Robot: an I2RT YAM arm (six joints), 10 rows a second.
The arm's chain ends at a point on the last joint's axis. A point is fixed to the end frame.
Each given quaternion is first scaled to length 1.
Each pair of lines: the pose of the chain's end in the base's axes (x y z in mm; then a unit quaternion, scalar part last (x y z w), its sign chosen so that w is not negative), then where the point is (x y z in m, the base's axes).
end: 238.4 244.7 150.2 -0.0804 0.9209 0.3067 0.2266
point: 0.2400 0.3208 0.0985
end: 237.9 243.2 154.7 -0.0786 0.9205 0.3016 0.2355
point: 0.2412 0.3189 0.1025
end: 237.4 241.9 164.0 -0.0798 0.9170 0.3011 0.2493
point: 0.2426 0.3177 0.1122
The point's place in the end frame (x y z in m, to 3 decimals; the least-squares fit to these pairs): 0.022 0.033 0.083
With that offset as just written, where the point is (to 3 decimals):
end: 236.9 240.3 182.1 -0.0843 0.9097 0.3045 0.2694
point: 0.244 0.317 0.131
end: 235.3 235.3 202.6 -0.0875 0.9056 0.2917 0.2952
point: 0.247 0.311 0.151
